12 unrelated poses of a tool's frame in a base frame.
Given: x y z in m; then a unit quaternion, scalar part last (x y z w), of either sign.
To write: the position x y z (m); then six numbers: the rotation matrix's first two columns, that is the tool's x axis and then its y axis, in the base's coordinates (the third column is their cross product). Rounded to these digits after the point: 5 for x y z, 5 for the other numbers.
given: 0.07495 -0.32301 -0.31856 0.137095 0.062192 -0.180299 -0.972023
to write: 0.07495 -0.32301 -0.31856 0.92725 0.36756 0.07147 -0.33346 0.89739 -0.28895
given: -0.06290 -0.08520 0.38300 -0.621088 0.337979 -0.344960 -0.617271
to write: -0.06290 -0.08520 0.38300 0.53355 0.00604 0.84575 -0.84570 -0.00949 0.53358
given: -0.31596 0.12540 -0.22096 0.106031 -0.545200 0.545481 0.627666
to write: -0.31596 0.12540 -0.22096 -0.18959 0.56914 0.80008 -0.80038 0.38242 -0.46169
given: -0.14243 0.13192 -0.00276 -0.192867 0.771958 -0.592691 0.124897
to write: -0.14243 0.13192 -0.00276 -0.89441 -0.44582 0.03579 -0.14972 0.22304 -0.96324
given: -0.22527 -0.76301 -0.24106 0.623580 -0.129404 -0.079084 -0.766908
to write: -0.22527 -0.76301 -0.24106 0.95400 -0.04009 -0.29711 -0.28269 0.20979 -0.93599
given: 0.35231 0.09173 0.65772 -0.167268 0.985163 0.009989 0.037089
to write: 0.35231 0.09173 0.65772 -0.94129 -0.32883 -0.07642 -0.33031 0.94384 0.00727
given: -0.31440 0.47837 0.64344 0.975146 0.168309 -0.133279 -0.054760
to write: -0.31440 0.47837 0.64344 0.90782 0.34285 -0.24150 0.31366 -0.93735 -0.15166
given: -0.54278 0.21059 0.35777 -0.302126 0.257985 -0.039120 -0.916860
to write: -0.54278 0.21059 0.35777 0.86383 -0.08415 0.49671 -0.22762 0.81438 0.53383
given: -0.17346 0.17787 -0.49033 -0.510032 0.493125 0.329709 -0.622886
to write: -0.17346 0.17787 -0.49033 0.29624 -0.91376 0.27800 -0.09228 0.26232 0.96056
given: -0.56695 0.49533 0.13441 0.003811 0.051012 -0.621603 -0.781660
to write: -0.56695 0.49533 0.13441 0.22201 0.97215 0.07501 -0.97138 0.22719 -0.06938
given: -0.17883 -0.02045 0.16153 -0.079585 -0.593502 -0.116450 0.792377
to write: -0.17883 -0.02045 0.16153 0.26839 -0.09008 0.95909 0.27901 0.96021 0.01210
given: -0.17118 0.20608 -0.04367 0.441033 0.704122 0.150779 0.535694
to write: -0.17118 0.20608 -0.04367 -0.03704 0.78262 -0.62139 0.45954 0.56551 0.68485
